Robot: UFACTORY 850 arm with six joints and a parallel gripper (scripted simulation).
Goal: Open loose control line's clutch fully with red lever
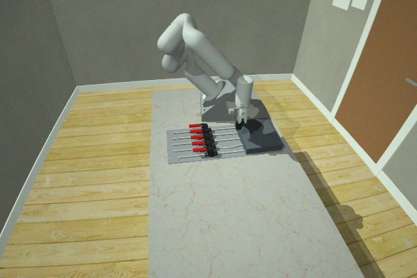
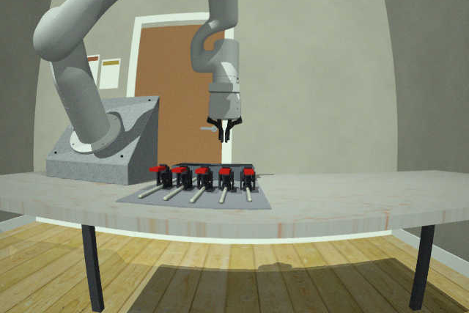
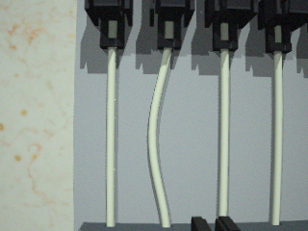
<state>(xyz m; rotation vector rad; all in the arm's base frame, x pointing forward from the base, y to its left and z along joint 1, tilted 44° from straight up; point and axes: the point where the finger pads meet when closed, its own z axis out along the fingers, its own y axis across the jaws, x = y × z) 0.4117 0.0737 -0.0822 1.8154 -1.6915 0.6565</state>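
Right now the grey plate is 10 mm behind my hand, 320 mm to the right of it and 140 mm below it.
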